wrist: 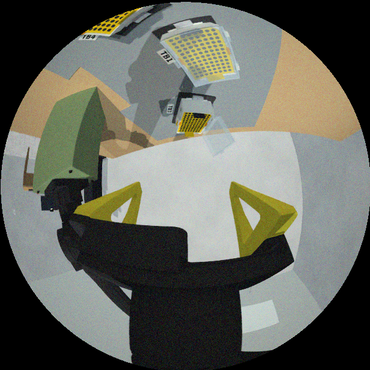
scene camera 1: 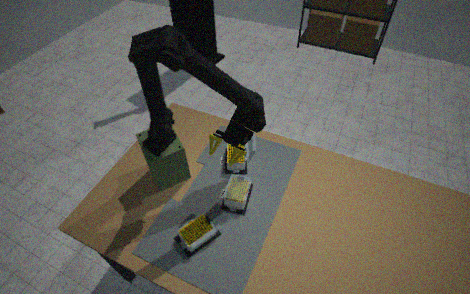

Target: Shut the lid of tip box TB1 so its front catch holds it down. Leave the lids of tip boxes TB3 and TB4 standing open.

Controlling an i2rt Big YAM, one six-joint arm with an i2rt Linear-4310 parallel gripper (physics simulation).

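Frame: origin at the arm's base, x ahead, y left, z up, level; centimetres.
Seen in the pictures: gripper, fingertip midpoint: [scene camera 1: 219, 160]; arm's base, origin of the base link: [scene camera 1: 159, 141].
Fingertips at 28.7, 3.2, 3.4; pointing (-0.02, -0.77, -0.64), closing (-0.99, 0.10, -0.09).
Observation:
Pixels of each thing's middle, then the offset from my fingertips to it, as dx, dy, dz. "*": a spot on its surface instead. Level surfaces: height alone.
- Tip box TB1, body centre: [scene camera 1: 234, 191] +4.0, +3.2, -21.7
- Tip box TB3, surface spot: [scene camera 1: 236, 162] * -3.3, +15.4, -19.7
- Tip box TB4, body centre: [scene camera 1: 196, 229] +2.1, -20.3, -19.1
- grey mat, its level: dz -25.6
- tan table, its level: dz -25.8
Tip box TB1 [scene camera 1: 237, 194] [wrist: 200, 56] is the middle box. Its clear lid lies down over the pale yellow tip rack; whether the front catch holds it cannot be told. Tip box TB3 [scene camera 1: 236, 162] [wrist: 196, 106] is at the back, with its clear lid [wrist: 220, 136] standing open. Tip box TB4 [scene camera 1: 196, 234] [wrist: 111, 24] is nearest the front in the scene view and cut off at the top left of the wrist view; its lid cannot be made out clearly. My gripper [scene camera 1: 223, 156] [wrist: 185, 186] is open and empty, above the mat near TB3 and partly hiding it in the scene view.
The three boxes stand on a grey mat [scene camera 1: 272, 185] [wrist: 260, 65] on the tan table [scene camera 1: 350, 215]. The arm's green base block [scene camera 1: 170, 165] [wrist: 70, 135] stands to the left of the mat. A shelf unit [scene camera 1: 337, 48] stands on the floor behind.

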